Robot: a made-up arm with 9 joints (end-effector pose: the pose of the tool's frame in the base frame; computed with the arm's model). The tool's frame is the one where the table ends. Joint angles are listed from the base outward.
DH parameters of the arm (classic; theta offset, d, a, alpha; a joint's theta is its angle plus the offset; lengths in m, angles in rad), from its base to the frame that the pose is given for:
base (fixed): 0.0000 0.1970 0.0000 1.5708
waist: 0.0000 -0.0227 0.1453 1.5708
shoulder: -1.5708 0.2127 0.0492 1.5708
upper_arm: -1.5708 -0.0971 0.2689 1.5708
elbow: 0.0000 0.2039 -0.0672 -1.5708
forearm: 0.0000 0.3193 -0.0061 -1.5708
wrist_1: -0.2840 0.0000 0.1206 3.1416
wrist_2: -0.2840 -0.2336 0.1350 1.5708
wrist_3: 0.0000 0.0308 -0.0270 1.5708
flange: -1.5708 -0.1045 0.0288 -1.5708
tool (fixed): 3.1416 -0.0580 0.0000 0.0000
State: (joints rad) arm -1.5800 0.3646 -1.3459 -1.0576 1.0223 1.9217 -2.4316 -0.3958 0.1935
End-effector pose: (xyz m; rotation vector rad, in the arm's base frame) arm -0.3078 -0.2897 0.3996 0.2025 0.2766 -0.4282
Working (the frame after each row of the table, in the pose's form):
after base (fixed): 0.0000 0.0000 0.1970 1.5708 0.0000 0.0000
after waist: -0.0013 0.0227 0.0517 -2.2112 0.0000 2.2316
after shoulder: -0.2142 0.0687 0.0361 -0.2790 0.2933 1.5535
after upper_arm: -0.1542 -0.2109 0.0383 1.0054 -1.1611 -0.8090
after elbow: -0.3598 -0.2024 0.0997 0.4069 0.6494 -1.3300
after forearm: -0.3009 -0.3985 0.3447 -0.9145 0.5016 -0.0097
after wrist_1: -0.3323 -0.3224 0.2566 1.7371 1.8377 -1.4077
after wrist_2: -0.2508 -0.2138 0.4898 -2.0380 1.0733 -2.0432
after wrist_3: -0.2244 -0.2221 0.4596 -1.4369 -0.7826 -1.5268
after flange: -0.2950 -0.3042 0.4543 0.3794 -0.2777 2.6745

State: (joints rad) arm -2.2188 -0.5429 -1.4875 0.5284 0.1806 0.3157 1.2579 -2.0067 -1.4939
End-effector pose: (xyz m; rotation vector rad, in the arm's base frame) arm -0.0165 -0.3376 0.3719 -0.7585 0.6895 0.8787
Working (the frame after each row of the table, in the pose's form):
after base (fixed): 0.0000 0.0000 0.1970 1.5708 0.0000 0.0000
after waist: -0.0877 0.0227 0.0812 -1.3986 0.0000 2.8131
after shoulder: -0.2419 0.0648 0.2298 0.8814 0.0825 1.3009
after upper_arm: -0.3579 -0.1144 0.0396 1.0385 -0.4956 -1.8873
after elbow: -0.5285 -0.0619 0.1589 -0.4410 0.4987 -1.4544
after forearm: -0.3478 -0.0612 0.4223 -1.6573 1.4746 -0.6170
after wrist_1: -0.3264 -0.1778 0.4005 0.9348 -0.5417 -1.3533
after wrist_2: -0.0621 -0.1982 0.3498 1.9517 -1.1072 0.3187
after wrist_3: -0.0805 -0.2348 0.3510 -2.0922 -0.2431 1.3152
after flange: -0.0042 -0.2908 0.4038 -0.8048 -0.8854 -1.9688

